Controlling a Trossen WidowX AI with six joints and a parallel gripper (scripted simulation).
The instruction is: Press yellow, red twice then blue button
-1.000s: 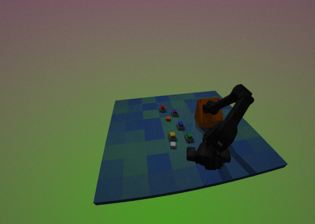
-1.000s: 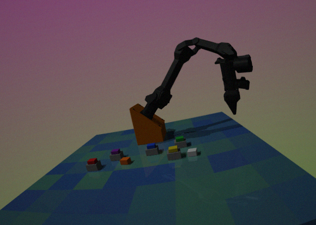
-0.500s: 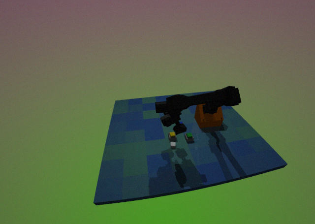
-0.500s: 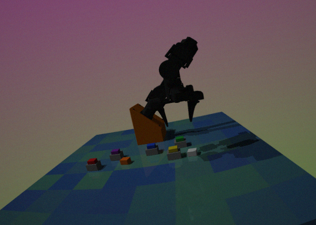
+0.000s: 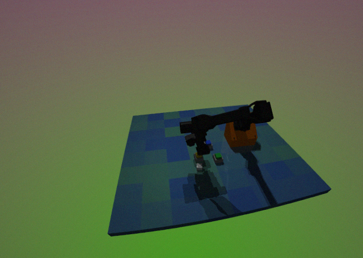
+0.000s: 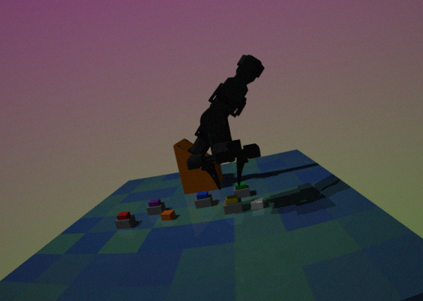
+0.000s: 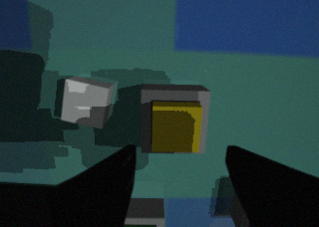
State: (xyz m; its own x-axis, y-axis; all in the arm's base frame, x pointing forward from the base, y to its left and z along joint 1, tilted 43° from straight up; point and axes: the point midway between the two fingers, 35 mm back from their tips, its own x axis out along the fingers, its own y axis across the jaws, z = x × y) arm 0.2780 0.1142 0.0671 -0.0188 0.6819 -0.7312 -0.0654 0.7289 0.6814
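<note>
Now: the yellow button 30 mm below my gripper tip. Also, from my gripper tip: green button 110 mm behind, 30 mm below, 20 mm to the left; blue button 90 mm to the right, 80 mm behind, 30 mm below; grey block 70 mm to the left, 60 mm below, 10 mm ahead.
</note>
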